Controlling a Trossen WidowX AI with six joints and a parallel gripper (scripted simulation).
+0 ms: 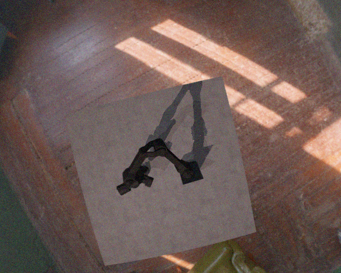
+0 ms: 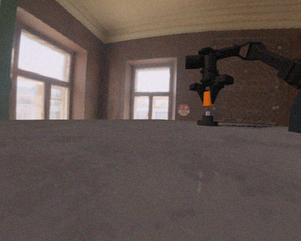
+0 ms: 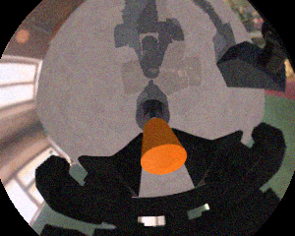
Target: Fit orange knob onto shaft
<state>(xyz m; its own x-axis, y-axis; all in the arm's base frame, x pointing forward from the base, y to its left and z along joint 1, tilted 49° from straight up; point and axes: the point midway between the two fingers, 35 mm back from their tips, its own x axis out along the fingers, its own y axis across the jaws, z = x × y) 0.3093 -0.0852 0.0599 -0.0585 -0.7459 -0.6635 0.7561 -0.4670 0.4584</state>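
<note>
My gripper tip is now 6 cm above the round pedestal. From my gripper tip the other things lie so: orange knob: 3 cm above.
</note>
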